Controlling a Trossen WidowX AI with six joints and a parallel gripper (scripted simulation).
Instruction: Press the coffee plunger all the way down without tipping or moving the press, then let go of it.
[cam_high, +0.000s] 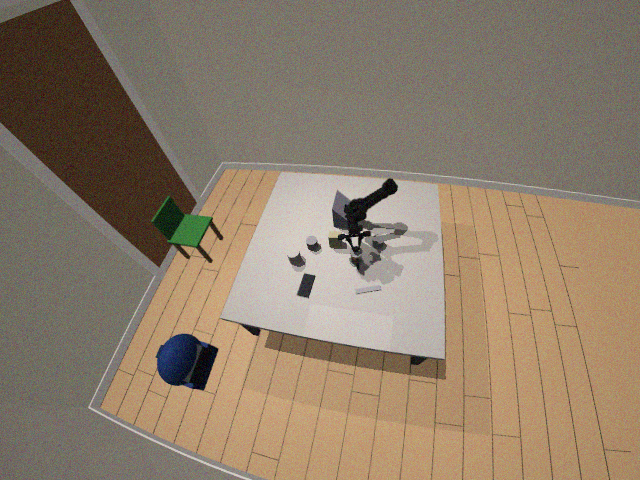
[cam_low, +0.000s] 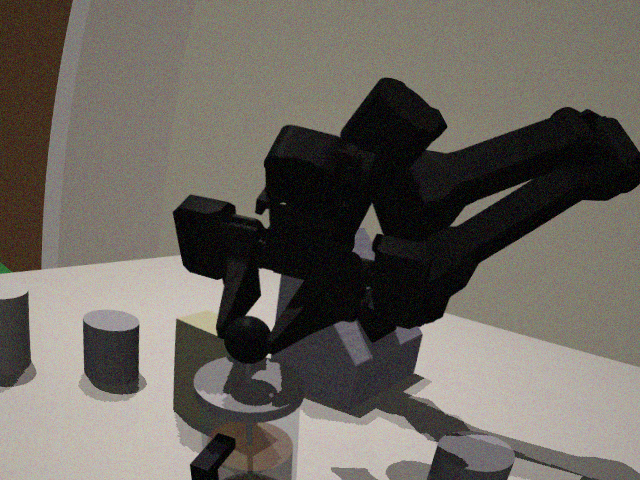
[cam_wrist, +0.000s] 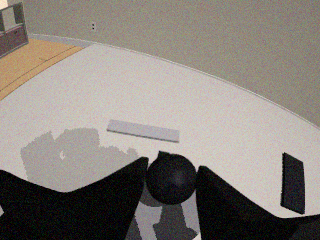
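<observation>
The coffee press lies 90 mm below my gripper tip. Also, from my gripper tip: pale yellow block 150 mm behind, 150 mm to the right, 120 mm below; flat grey strip 160 mm ahead, 90 mm to the left, 170 mm below.
</observation>
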